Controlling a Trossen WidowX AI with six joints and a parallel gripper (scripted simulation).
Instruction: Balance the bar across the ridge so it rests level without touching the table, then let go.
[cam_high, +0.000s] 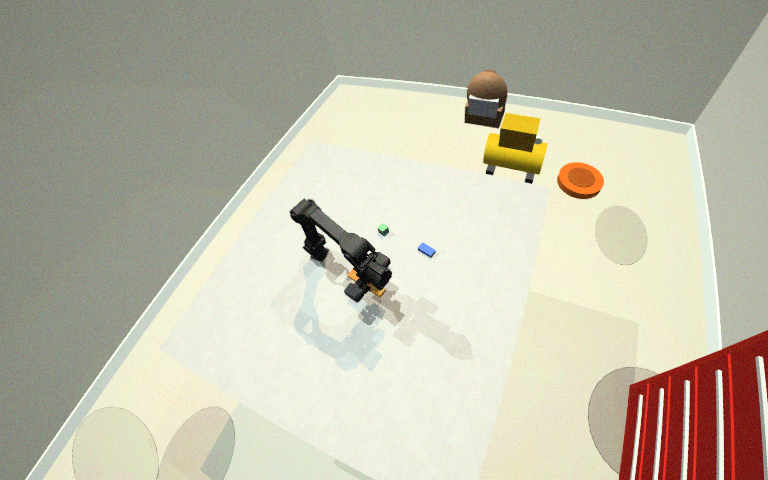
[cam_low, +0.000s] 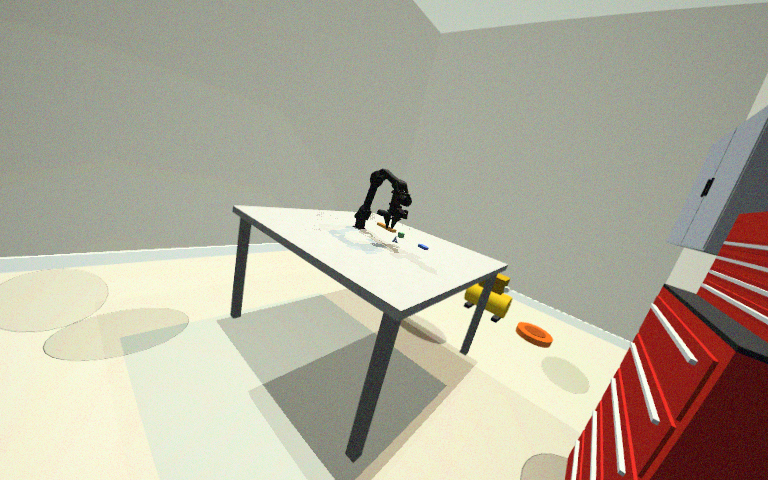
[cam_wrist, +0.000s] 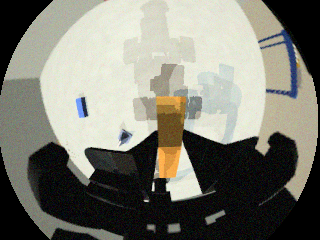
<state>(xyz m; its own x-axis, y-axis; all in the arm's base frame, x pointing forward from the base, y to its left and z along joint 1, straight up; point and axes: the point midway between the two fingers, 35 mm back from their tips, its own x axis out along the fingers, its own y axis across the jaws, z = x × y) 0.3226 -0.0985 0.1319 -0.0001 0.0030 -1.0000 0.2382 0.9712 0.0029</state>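
My gripper tip is now 3 cm past the orange bar and 1 cm to the right of it. The rest, counted from my gripper tip: small blue block 26 cm to the left, 11 cm ahead, 9 cm below; green ridge block 29 cm to the left, 10 cm behind, 8 cm below.
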